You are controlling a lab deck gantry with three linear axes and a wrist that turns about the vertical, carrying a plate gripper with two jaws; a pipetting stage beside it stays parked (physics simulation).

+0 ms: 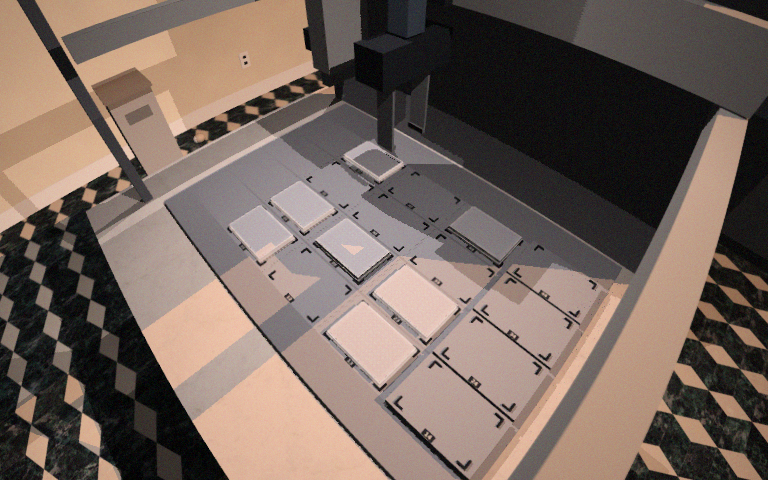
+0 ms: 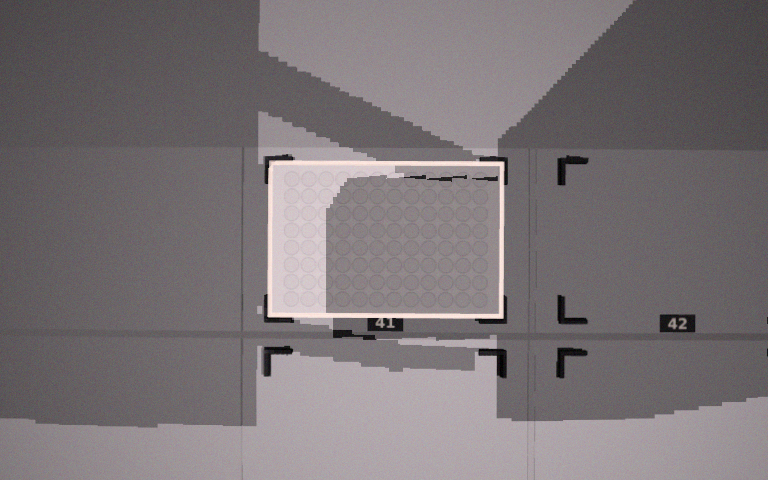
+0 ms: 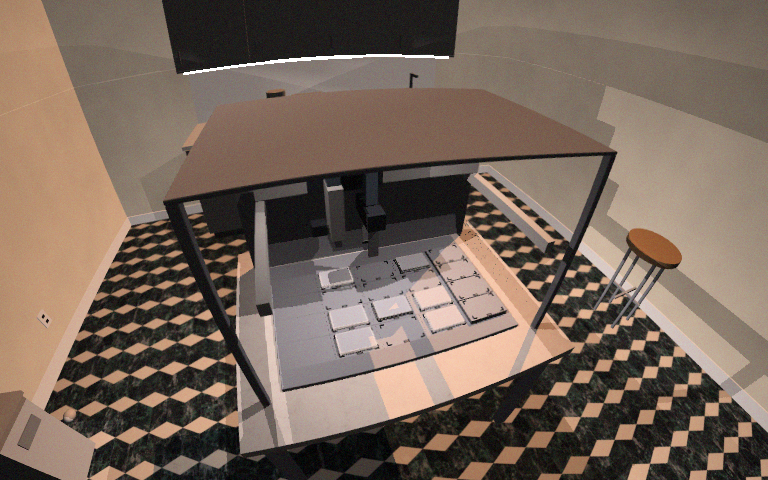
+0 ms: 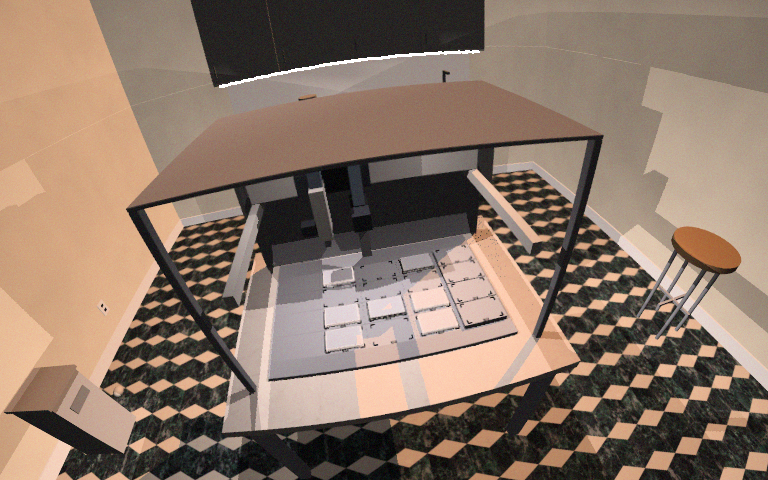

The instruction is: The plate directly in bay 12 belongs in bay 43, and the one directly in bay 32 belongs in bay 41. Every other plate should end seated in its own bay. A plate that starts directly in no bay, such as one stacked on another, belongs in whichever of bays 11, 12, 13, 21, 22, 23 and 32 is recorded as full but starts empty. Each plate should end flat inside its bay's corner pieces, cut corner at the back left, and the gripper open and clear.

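Frame: origin at the robot's base, x ahead, y right, z down, level; metres.
Seen in the pictures: gripper, between the fingertips: (image 1: 401,137) (image 3: 370,248) (image 4: 366,248); robot's base, origin of its link: (image 1: 229,229) (image 3: 340,356) (image 4: 326,352).
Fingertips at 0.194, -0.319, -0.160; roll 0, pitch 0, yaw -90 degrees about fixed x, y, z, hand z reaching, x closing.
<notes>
Offsets run from my fingertips to a thing's top centre, as dx, dy, dz. "spot": to the spot under its first point.
My gripper (image 1: 403,140) (image 3: 369,247) (image 4: 366,249) hangs near the back with a gap between its jaws, open and empty. It is raised and clear of the pale plate in bay 41 {spot: -0.119, -0.037, +0.145} (image 1: 373,161) (image 2: 385,240) (image 3: 336,277) (image 4: 338,276), which looks flat inside its corner pieces; its cut corner is hard to make out. The plate in bay 43 {spot: +0.201, -0.040, +0.145} (image 1: 485,233) (image 3: 413,262) stands at the back right. Bays 12 and 32 hold no plate. Other plates sit in bay 11 {spot: -0.127, +0.276, +0.145} (image 1: 260,230), bay 21 {spot: -0.123, +0.168, +0.146} (image 1: 303,204), bay 22 {spot: +0.039, +0.171, +0.145} (image 1: 352,247), bay 23 {spot: +0.200, +0.168, +0.145} (image 1: 416,298) and bay 13 {spot: +0.201, +0.280, +0.146} (image 1: 370,342).
The parked pipetting stage (image 1: 338,39) (image 3: 335,212) (image 4: 320,215) hangs left of the gripper. Bay 42, marked by its label {spot: +0.034, +0.001, +0.160} (image 2: 677,323), holds no plate. The right column of bays {spot: +0.346, +0.159, +0.145} (image 1: 487,350) holds no plates. A pale side beam (image 3: 262,257) stands at the left.
</notes>
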